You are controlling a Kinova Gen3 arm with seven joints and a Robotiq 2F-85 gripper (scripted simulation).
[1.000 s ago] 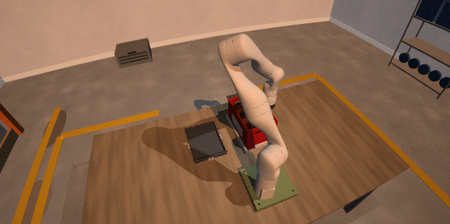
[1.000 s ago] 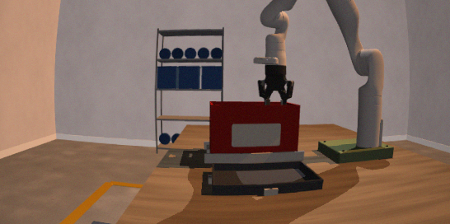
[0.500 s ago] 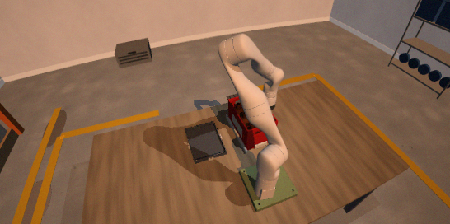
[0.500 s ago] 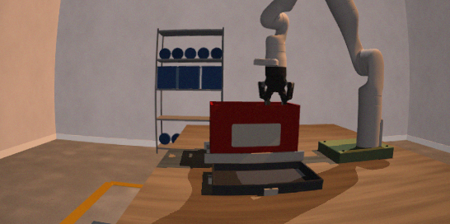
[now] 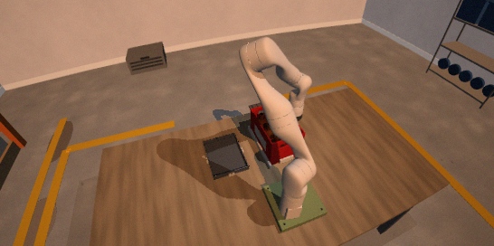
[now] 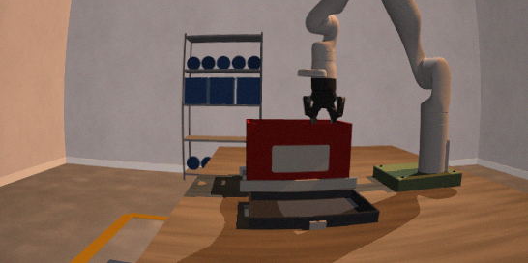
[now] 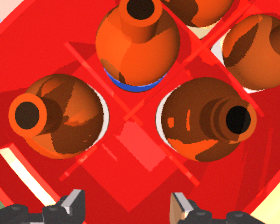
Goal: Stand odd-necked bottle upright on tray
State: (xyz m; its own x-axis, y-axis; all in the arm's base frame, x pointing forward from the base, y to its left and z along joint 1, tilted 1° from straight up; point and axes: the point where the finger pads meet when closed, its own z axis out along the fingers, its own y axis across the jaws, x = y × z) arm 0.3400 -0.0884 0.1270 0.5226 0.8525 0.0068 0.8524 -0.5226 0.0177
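The red crate lies 80 mm ahead of my hand, 60 mm to the left of it and 70 mm below it. The rest, counted from my hand: dark tray: 20 mm ahead, 350 mm to the left, 140 mm below.
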